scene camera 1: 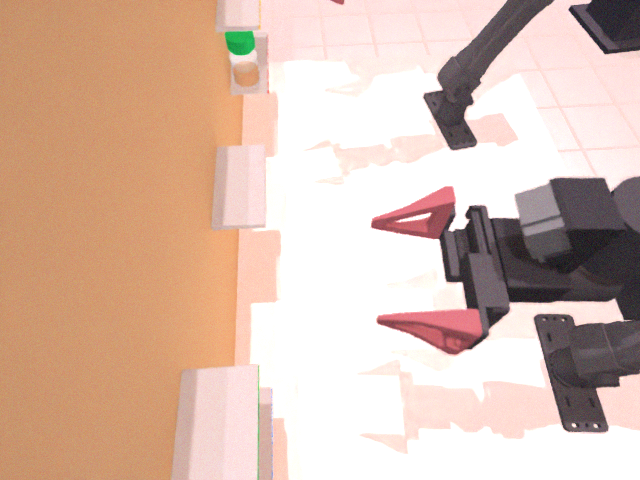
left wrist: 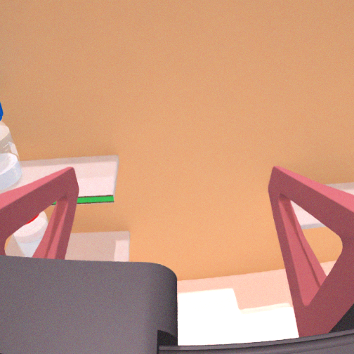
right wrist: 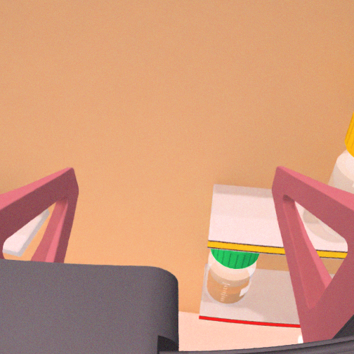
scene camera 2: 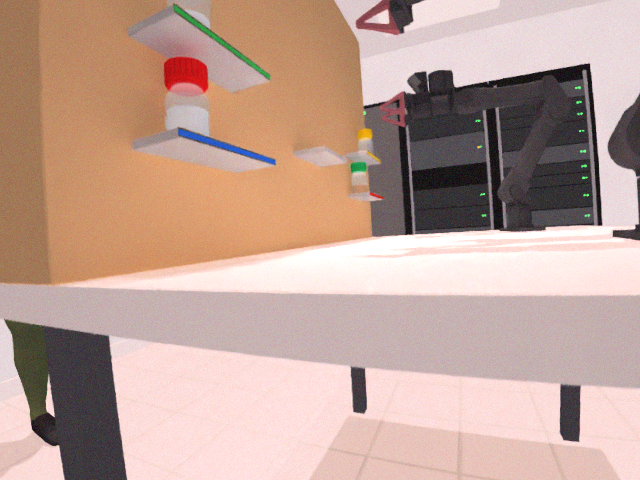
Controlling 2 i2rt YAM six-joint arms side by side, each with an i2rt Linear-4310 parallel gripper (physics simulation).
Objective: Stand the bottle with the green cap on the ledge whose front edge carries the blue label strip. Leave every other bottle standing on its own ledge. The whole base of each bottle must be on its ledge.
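Places are measured from the left arm's base along level axes (x ahead, y up, z right), in centimetres.
Pixels of known places: left gripper, fingertip midpoint: (scene camera 1: pixel 373 268) (scene camera 2: pixel 345 9); right gripper, fingertip midpoint: (scene camera 2: pixel 380 113); left arm's base at its link origin: (scene camera 1: pixel 566 369); right arm's base at its link origin: (scene camera 1: pixel 448 120) (scene camera 2: pixel 520 230).
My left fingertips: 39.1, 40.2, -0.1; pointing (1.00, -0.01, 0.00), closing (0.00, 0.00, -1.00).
For each thing: its top centre in the pictures, then the offset to it from my left fingertips, as dx, dy, dz. "*": a spot on its surface instead.
- green-capped bottle at its top centre: (scene camera 1: pixel 239 33) (scene camera 2: pixel 358 163) +21.0, -14.0, +56.1
- red-strip ledge at its top centre: (scene camera 1: pixel 249 59) (scene camera 2: pixel 366 195) +21.3, -24.5, +63.0
- blue-strip ledge at its top centre: (scene camera 1: pixel 239 475) (scene camera 2: pixel 213 150) +14.5, -24.5, -16.7
- red-capped bottle at its top centre: (scene camera 2: pixel 185 67) +14.9, -14.0, -20.6
- green-strip ledge at its top centre: (scene camera 1: pixel 213 477) (scene camera 2: pixel 209 53) +14.5, -10.5, -16.7
- yellow-strip ledge at a spot on its surface: (scene camera 1: pixel 235 19) * +21.0, -10.5, +54.9
- yellow-capped bottle at its top centre: (scene camera 2: pixel 364 131) +21.5, +0.0, +66.2
- plain ledge at its top centre: (scene camera 1: pixel 239 182) (scene camera 2: pixel 322 155) +17.9, -17.5, +23.2
The green-capped bottle (scene camera 1: pixel 245 64) (scene camera 2: pixel 358 178) (right wrist: pixel 230 280) stands upright on the red-strip ledge (scene camera 1: pixel 262 56) (scene camera 2: pixel 368 196) (right wrist: pixel 275 302), under the yellow-strip ledge. The blue-strip ledge (scene camera 2: pixel 222 157) (left wrist: pixel 102 246) (scene camera 1: pixel 265 434) holds a red-capped bottle (scene camera 2: pixel 186 98) (left wrist: pixel 30 232) near its left part in scene camera 2. My left gripper (scene camera 1: pixel 376 271) (left wrist: pixel 173 177) is open and empty, out in front of the wall, right of the green-strip ledge in its wrist view. My right gripper (scene camera 2: pixel 383 111) (right wrist: pixel 174 177) is open and empty, above and left of the green-capped bottle in its wrist view.
The green-strip ledge (scene camera 2: pixel 227 64) (left wrist: pixel 95 180) (scene camera 1: pixel 222 423) hangs above the blue-strip one and holds a blue-capped bottle (left wrist: pixel 7 165). The yellow-strip ledge (right wrist: pixel 242 215) (scene camera 1: pixel 235 19) holds a yellow-capped bottle (scene camera 2: pixel 364 142). A plain ledge (scene camera 1: pixel 242 186) (scene camera 2: pixel 320 155) sits between the pairs.
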